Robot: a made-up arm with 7 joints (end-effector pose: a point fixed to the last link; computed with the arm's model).
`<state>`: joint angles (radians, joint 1 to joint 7).
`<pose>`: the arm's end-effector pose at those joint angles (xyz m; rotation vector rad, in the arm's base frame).
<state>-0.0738 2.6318 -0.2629 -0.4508 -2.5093 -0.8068 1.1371</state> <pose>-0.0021 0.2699 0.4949 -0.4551 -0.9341 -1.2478</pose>
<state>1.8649 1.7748 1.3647 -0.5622 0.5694 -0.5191 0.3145</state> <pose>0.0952 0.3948 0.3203 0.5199 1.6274 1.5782</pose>
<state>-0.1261 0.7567 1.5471 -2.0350 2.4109 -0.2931 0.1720</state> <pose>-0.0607 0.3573 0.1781 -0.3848 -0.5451 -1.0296</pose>
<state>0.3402 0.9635 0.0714 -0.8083 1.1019 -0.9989 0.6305</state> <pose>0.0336 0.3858 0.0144 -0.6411 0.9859 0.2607</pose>
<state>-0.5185 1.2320 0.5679 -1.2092 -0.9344 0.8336 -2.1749</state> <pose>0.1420 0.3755 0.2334 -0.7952 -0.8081 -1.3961</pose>
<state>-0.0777 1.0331 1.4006 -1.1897 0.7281 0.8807 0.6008</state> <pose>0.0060 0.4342 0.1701 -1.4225 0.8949 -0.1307</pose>
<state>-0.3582 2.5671 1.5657 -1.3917 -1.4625 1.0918 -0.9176</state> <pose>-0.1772 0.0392 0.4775 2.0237 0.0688 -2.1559</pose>
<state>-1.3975 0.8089 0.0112 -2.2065 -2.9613 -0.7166 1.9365</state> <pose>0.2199 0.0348 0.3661 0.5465 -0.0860 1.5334</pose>
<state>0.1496 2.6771 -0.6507 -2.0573 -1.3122 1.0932 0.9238</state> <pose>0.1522 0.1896 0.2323 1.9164 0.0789 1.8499</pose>
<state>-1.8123 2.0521 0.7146 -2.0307 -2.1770 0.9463 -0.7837</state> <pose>-0.1959 0.1474 0.2850 2.3134 -0.0081 -0.8070</pose>
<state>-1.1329 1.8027 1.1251 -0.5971 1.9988 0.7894 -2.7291</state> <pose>-0.0150 0.3597 0.3670 0.0287 0.2070 1.6890</pose>
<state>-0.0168 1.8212 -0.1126 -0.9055 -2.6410 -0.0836 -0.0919</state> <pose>0.1292 0.4180 0.2550 -1.4774 0.5109 -0.7824</pose>
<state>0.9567 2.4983 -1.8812 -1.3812 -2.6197 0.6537 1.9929</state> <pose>-0.1084 0.3089 0.3409 -1.8655 -1.0707 0.7160</pose>
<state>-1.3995 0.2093 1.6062 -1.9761 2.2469 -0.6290 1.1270</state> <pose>0.2705 0.2772 0.1324 -0.0743 2.3312 1.9327</pose>
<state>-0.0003 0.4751 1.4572 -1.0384 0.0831 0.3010 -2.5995</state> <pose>-0.0284 0.3781 -0.0914 -1.1772 -1.9130 -1.4031</pose>
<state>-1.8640 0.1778 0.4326 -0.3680 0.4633 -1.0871 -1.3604</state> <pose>0.3904 -0.0240 0.3970 -0.3743 0.2527 0.8361</pose>
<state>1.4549 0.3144 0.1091 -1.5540 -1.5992 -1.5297 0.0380</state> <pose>-0.2881 0.0602 -0.0103 1.5855 1.5196 -0.8801</pose>
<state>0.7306 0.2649 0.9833 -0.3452 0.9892 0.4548 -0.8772</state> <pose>-0.2847 0.2023 -0.1364 1.6112 -2.3834 -0.4248</pose>
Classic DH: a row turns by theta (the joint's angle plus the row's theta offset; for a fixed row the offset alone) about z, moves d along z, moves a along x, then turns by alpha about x. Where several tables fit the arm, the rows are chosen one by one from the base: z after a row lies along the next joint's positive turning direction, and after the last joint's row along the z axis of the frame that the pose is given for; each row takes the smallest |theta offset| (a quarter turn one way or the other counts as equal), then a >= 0, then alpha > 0; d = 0 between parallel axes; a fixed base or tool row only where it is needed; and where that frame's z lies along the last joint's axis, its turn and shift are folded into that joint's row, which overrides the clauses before.
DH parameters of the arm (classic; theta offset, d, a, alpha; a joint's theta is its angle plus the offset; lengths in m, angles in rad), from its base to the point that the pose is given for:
base (fixed): 0 0.1731 -0.0056 -1.2217
joint 1: 1.5708 0.0251 0.0365 1.5708
joint 2: 1.2217 -0.0283 0.0193 -1.5708
joint 3: -1.5708 -0.231 0.0421 -1.5708
joint 4: 0 0.011 -0.0221 1.5708
joint 5: 0 -0.1466 0.0214 -1.5708
joint 6: 0 0.0039 -0.012 1.5708
joint 7: -0.6273 0 0.0247 3.1416
tool (fixed): 2.5143 0.0511 0 0

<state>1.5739 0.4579 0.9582 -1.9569 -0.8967 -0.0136 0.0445</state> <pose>-0.1865 0.2640 0.1431 -1.4224 -1.8991 -1.7847</pose>
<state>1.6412 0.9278 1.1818 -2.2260 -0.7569 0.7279 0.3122</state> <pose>-0.0387 0.2792 0.2327 1.0338 1.4440 2.4468</pose>
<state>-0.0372 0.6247 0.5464 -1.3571 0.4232 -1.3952 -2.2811</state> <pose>0.1575 0.3115 0.0644 0.1022 -0.0729 2.8533</pose>
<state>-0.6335 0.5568 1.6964 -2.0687 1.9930 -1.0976 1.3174</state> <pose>0.0133 0.3538 0.0550 0.5046 -2.0712 -1.2502</pose>
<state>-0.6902 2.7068 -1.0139 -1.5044 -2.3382 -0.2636 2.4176</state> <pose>0.0519 0.3064 0.3459 -1.2371 -1.5585 -2.2998</pose>
